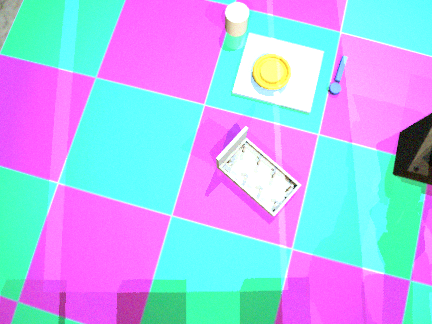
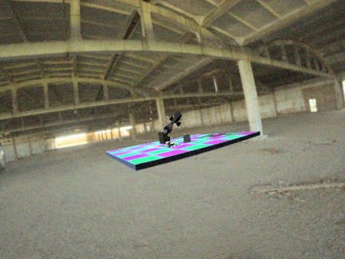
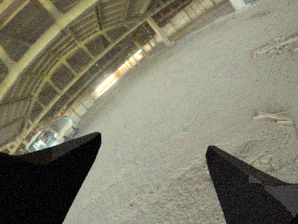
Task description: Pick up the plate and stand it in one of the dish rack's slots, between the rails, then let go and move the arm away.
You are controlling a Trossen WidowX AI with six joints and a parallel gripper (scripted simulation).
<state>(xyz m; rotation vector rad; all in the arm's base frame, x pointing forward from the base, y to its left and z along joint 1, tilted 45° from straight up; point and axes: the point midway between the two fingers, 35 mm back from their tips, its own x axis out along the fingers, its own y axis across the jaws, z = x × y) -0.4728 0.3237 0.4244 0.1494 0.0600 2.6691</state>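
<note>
Right now my gripper tip is 79 cm short of the yellow plate, 67 cm to the left of it and 22 cm above it. The rest, counted from my gripper tip: white dish rack 79 cm ahead, 47 cm to the right, 21 cm below; then pale blue mat 77 cm ahead, 68 cm to the right, 23 cm below; then cream cylinder 87 cm ahead, 77 cm to the right, 21 cm below.
</note>
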